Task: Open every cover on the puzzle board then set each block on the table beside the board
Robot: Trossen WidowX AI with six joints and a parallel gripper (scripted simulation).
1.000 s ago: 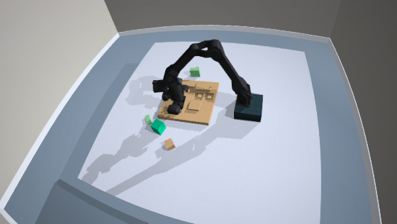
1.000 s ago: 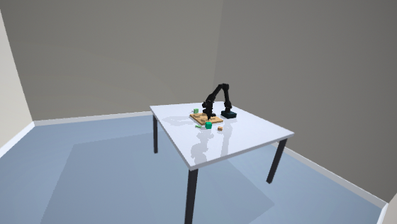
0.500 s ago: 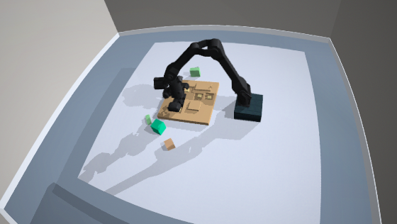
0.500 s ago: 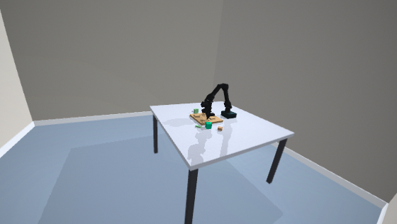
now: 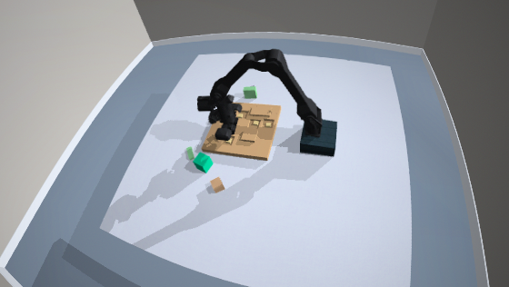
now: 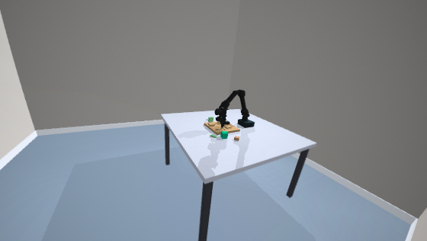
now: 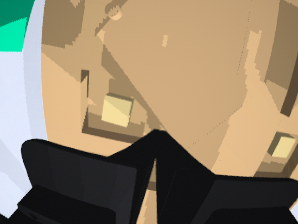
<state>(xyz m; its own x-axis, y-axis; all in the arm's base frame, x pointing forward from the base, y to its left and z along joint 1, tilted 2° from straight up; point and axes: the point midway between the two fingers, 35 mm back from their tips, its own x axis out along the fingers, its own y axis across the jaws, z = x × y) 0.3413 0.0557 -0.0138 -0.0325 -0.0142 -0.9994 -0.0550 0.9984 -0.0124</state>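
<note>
The tan puzzle board lies 6 cm to the right of my gripper tip and 2 cm behind it. The rest, counted from my gripper tip: tan cube: 25 cm to the left, 2 cm behind, 1 cm below; light green bar: 17 cm ahead, 13 cm to the left, 2 cm below; green cube: 17 cm to the left, 7 cm ahead.
</note>
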